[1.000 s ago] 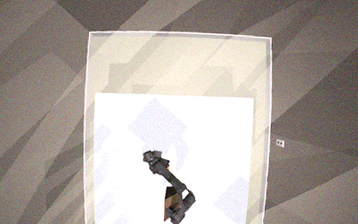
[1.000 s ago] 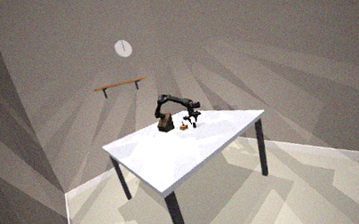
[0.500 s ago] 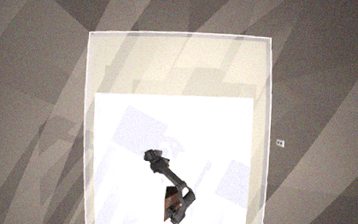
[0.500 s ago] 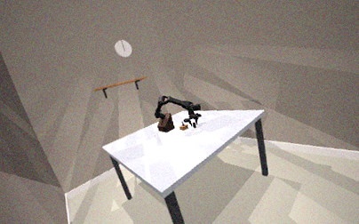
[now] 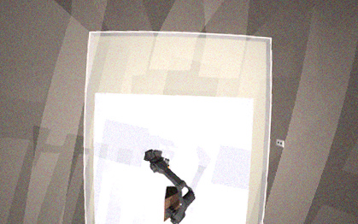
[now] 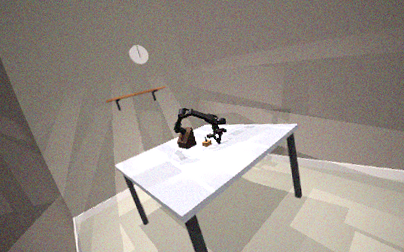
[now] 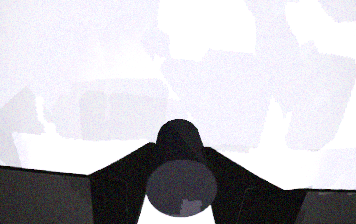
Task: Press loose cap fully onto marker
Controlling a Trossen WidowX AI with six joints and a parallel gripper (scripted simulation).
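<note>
The holder block is 110 mm behind my gripper tip and 50 mm to the right of it. From my gripper tip the other things lie so: dark marker cap (10 mm above).
</note>
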